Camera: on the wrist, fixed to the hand. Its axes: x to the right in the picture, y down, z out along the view.
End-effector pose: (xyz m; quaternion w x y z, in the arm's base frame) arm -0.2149 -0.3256 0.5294 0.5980 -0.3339 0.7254 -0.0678
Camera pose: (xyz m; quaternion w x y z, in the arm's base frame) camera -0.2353 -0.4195 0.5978 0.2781 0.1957 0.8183 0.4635
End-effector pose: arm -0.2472 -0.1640 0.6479 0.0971 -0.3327 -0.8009 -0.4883
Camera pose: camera -0.3183 -0.2500 0.6099 0.4682 -0.7366 -0.1915 -0.4490
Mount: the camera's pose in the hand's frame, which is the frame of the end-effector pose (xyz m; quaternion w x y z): -0.0019 -0.0979 -0.0657 0.6631 -0.1818 0.1461 0.7112
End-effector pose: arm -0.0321 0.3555 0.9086 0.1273 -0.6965 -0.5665 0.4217
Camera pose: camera -0.0508 0.4054 1.0138 0.2594 0.9495 -0.0616 -0.1654
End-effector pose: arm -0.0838 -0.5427 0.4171 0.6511 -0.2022 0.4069 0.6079
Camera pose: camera -0.0087 -0.6112 0.3573 0.0968 0.0519 -0.3983 -0.9107
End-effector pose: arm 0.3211 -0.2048 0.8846 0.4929 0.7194 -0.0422 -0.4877
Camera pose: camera 0.3278 -0.1099 0.8149 0.8106 0.4287 -0.3789 0.1246
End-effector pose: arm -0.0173 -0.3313 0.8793 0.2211 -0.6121 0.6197 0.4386
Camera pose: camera 0.0935 -0.3706 0.8881 0.3672 0.0694 -0.7989 -0.4714
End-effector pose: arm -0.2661 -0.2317 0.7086 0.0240 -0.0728 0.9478 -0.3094
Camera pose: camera -0.2581 -0.2712 0.8194 0.0843 0.6667 0.7401 -0.0264
